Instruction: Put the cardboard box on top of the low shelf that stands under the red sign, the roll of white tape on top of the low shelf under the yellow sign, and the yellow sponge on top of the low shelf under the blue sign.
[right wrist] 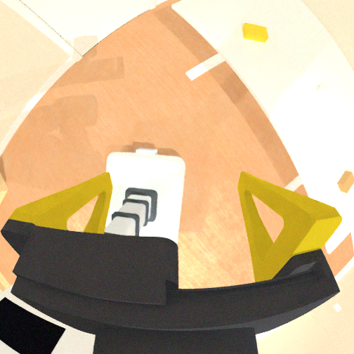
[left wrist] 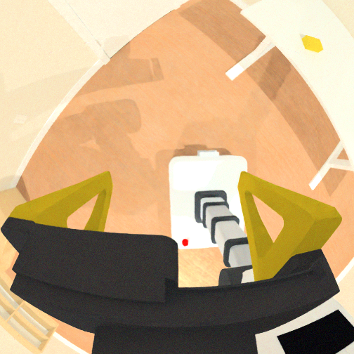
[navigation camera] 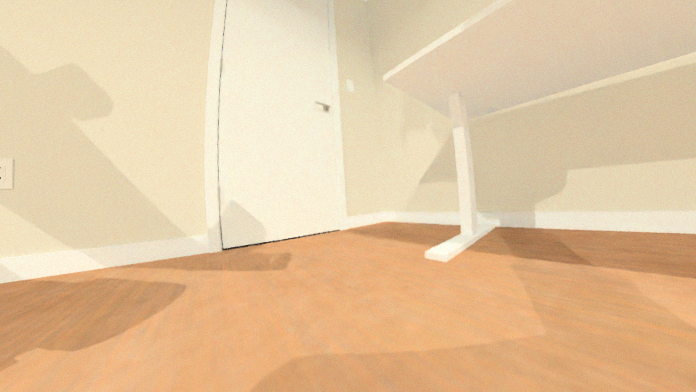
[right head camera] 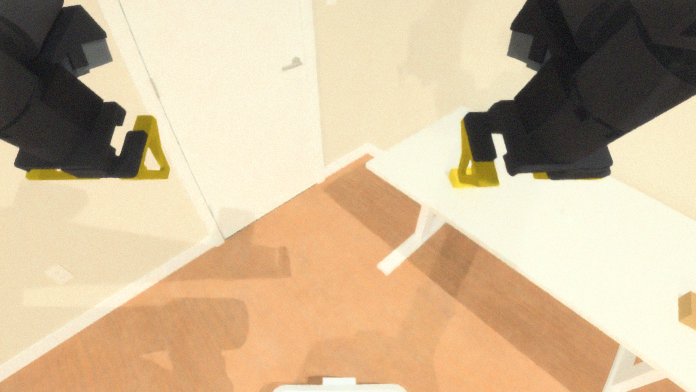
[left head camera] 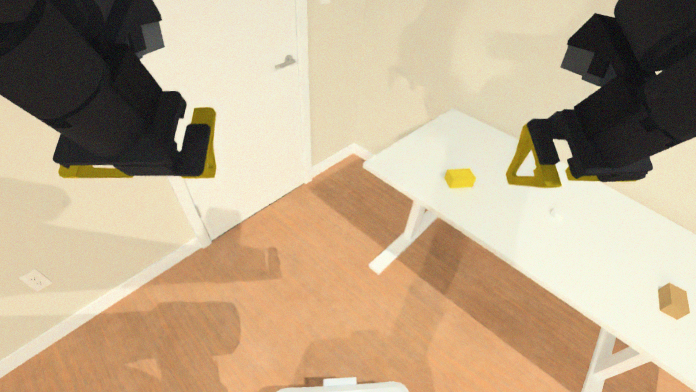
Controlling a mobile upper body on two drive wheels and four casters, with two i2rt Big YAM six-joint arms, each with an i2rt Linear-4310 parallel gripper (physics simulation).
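Frame: origin at the left arm's base, x ahead, y left, z up, level; millimetres.
Seen in the pictures: left gripper, fingertip midpoint: point(right head camera: 133, 174) point(left head camera: 172, 172); right gripper, fingertip midpoint: point(right head camera: 498, 175) point(left head camera: 539, 177).
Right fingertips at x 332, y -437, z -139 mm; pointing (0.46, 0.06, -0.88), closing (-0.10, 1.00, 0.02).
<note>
Offsets run from my right fingertips to a thing's top centre. "*": to the spot under its first point.
The yellow sponge @[506 mm down, 590 mm ahead, 282 mm right] point(left head camera: 460, 178) point(left wrist: 312, 43) point(right wrist: 255, 32) lies near the far end of the white table point(left head camera: 500, 225) point(right head camera: 525, 245) point(navigation camera: 550, 60); in the right head camera the right gripper partly hides it. The small white tape roll @[527 mm down, 396 mm ahead, 640 mm right] point(left head camera: 555, 213) stands mid-table, faint against the white. The cardboard box @[501 mm down, 8 mm back, 856 mm right] point(left head camera: 673, 301) point(right head camera: 688, 311) point(right wrist: 346, 181) is farther right on the table. My left gripper point(left head camera: 150, 175) point(right head camera: 107, 176) point(left wrist: 175, 178) is open and empty, left of the table. My right gripper point(left head camera: 570, 177) point(right head camera: 525, 175) point(right wrist: 174, 178) is open and empty, high up. No coloured signs show.
A white door point(left head camera: 240, 125) point(right head camera: 225, 125) point(navigation camera: 280, 125) is in the wall ahead, left of the table. A table leg @[* 1057 mm down, 819 mm ahead, 267 mm right] point(left head camera: 415, 220) point(navigation camera: 465, 175) with a long foot stands on the wood floor. Part of a low wooden shelf point(left wrist: 50, 334) shows at the left wrist view's lower left.
</note>
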